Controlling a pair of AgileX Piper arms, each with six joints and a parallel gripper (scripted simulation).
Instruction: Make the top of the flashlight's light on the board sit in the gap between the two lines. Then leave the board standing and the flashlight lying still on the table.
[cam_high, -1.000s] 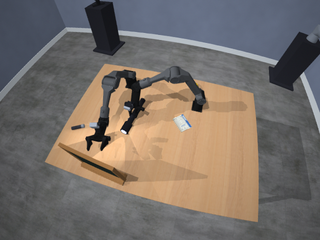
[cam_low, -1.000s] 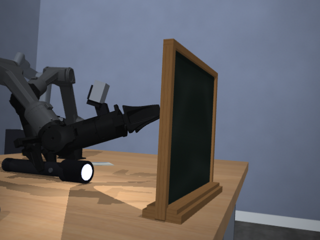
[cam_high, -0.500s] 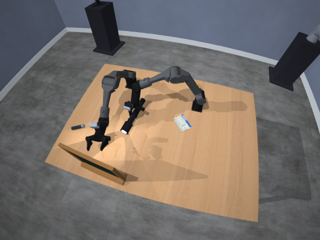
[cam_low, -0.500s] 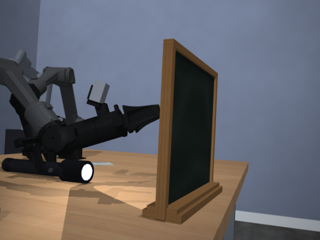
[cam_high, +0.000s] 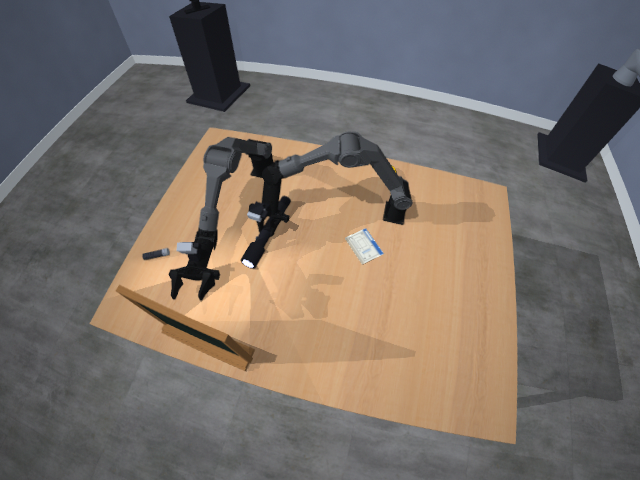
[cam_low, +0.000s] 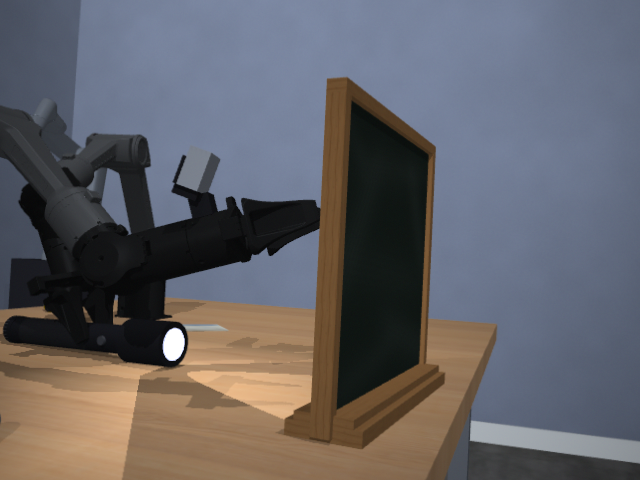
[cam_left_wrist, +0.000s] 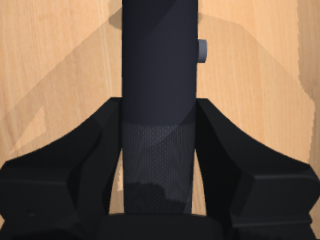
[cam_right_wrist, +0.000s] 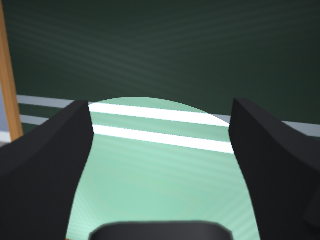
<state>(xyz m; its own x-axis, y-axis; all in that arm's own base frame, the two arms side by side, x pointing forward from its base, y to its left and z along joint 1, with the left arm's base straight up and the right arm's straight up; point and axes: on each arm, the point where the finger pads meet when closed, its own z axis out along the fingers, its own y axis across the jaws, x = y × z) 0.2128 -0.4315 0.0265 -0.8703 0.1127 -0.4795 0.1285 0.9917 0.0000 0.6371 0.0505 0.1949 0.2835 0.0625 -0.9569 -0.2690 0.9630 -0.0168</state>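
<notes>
Now: right hand 7 cm short of the wood-framed board, 4 cm to the right of it and 4 cm above it. Round my right hand: booklet: 45 cm behind, 37 cm to the left, 19 cm below.
</notes>
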